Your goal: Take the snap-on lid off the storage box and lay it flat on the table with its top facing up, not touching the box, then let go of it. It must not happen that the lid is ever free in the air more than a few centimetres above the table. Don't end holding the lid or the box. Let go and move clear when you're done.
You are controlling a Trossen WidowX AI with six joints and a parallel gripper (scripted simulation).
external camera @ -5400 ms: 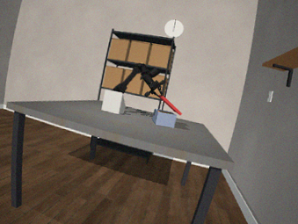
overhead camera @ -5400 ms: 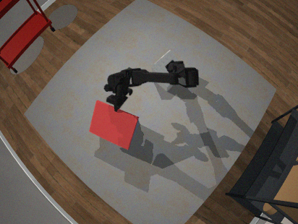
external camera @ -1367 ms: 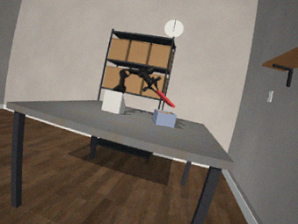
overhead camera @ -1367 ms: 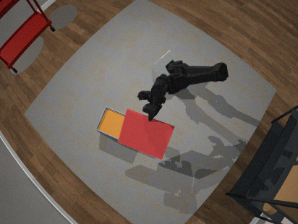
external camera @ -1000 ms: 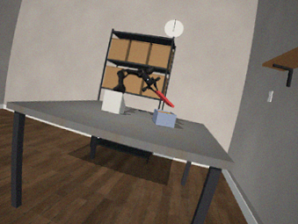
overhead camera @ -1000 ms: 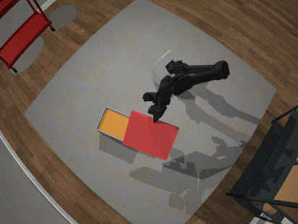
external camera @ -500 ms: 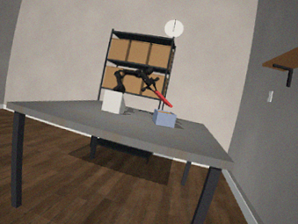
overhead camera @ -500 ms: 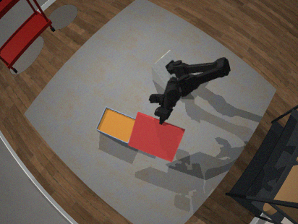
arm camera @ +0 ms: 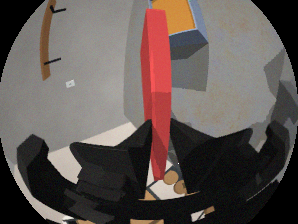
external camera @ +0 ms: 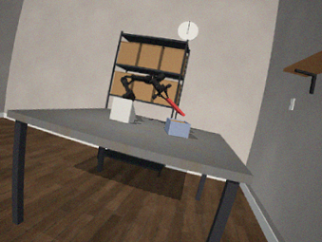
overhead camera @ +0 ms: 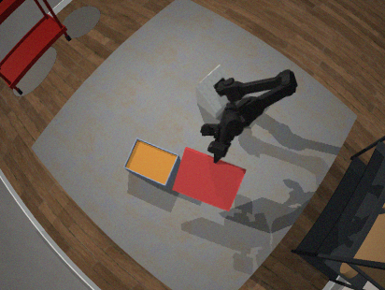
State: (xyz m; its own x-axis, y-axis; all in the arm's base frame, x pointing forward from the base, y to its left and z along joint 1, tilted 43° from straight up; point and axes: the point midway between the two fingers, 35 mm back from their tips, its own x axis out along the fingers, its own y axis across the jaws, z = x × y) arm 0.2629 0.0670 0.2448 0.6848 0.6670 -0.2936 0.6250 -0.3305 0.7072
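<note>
The red lid is 9 cm ahead of my hand, 6 cm below it and 4 cm to the left of it. Also, from my hand: storage box: 21 cm below, 20 cm to the right, 19 cm ahead.
</note>
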